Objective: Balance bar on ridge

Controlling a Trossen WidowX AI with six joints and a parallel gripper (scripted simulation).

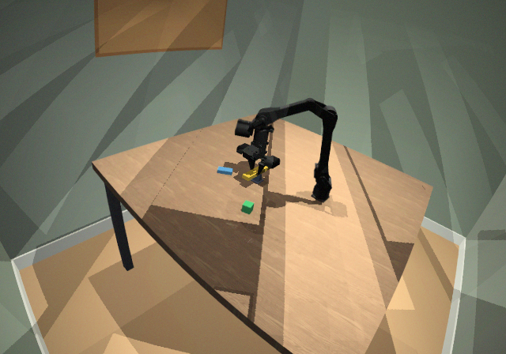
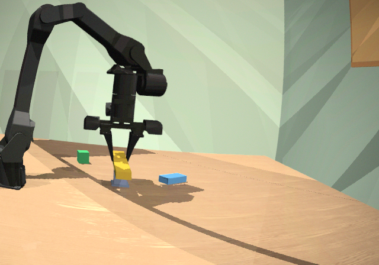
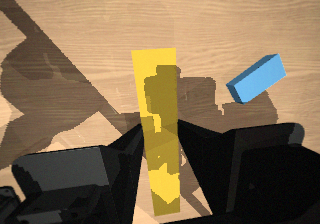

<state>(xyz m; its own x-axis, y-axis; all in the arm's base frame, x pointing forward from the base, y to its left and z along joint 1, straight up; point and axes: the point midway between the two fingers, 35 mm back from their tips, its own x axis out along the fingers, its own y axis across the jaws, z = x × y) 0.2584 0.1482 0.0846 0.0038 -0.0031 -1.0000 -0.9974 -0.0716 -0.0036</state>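
Right now my gripper tip is 3 cm to the left of the yellow bar. Round my gripper tip: blue block (14 cm ahead, 4 cm to the left, 4 cm below); then green cube (11 cm behind, 17 cm to the left, 3 cm below).
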